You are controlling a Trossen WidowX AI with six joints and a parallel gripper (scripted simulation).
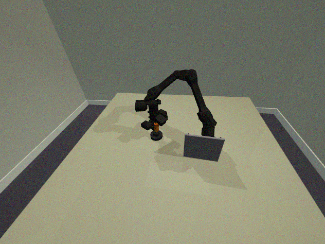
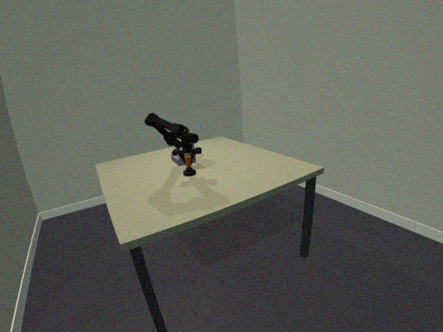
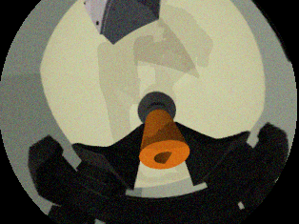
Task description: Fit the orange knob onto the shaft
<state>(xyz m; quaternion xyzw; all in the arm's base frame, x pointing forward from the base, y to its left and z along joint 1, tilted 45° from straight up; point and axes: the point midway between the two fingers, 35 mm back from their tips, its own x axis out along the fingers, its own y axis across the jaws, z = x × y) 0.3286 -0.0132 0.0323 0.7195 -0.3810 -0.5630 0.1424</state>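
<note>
Now: the orange knob 20 mm above my gripper tip. The rest, counted from my gripper tip: round pedestal 40 mm below.
</note>
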